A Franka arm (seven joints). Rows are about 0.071 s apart.
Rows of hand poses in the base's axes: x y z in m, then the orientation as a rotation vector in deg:
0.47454, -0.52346, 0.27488, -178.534, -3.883, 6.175
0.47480, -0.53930, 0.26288, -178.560, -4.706, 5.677
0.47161, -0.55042, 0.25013, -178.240, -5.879, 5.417
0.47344, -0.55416, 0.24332, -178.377, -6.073, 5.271
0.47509, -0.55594, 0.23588, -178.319, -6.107, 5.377
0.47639, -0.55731, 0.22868, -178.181, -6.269, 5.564
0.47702, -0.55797, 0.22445, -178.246, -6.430, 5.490
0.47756, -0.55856, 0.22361, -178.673, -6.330, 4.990
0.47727, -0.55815, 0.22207, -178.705, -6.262, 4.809
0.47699, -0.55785, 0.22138, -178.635, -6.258, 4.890
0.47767, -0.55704, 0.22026, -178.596, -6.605, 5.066
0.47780, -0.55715, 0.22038, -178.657, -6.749, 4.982
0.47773, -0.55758, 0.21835, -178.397, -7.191, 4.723
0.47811, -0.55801, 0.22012, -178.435, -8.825, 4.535
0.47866, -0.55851, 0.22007, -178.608, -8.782, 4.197
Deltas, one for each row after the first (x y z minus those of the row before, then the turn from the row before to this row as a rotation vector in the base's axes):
0.00026, -0.01584, -0.01200, -0.004, -0.326, 0.524
-0.00319, -0.01112, -0.01275, 0.321, -0.161, 0.747
0.00183, -0.00374, -0.00681, -0.132, -0.103, 0.124
0.00165, -0.00178, -0.00744, 0.052, 0.071, 0.022
0.00130, -0.00137, -0.00720, 0.125, 0.126, 0.105
0.00063, -0.00066, -0.00423, -0.063, -0.053, 0.103
0.00054, -0.00059, -0.00084, -0.398, -0.342, -0.066
-0.00029, 0.00041, -0.00154, -0.022, -0.117, -0.045
-0.00028, 0.00030, -0.00069, 0.066, 0.055, -0.002
0.00068, 0.00081, -0.00112, 0.024, 0.112, 0.224
0.00013, -0.00011, 0.00012, -0.059, -0.058, 0.092
-0.00007, -0.00043, -0.00203, 0.263, -0.155, 0.281
0.00038, -0.00043, 0.00177, -0.073, -0.138, 1.047
0.00055, -0.00050, -0.00005, -0.152, -0.227, -0.031

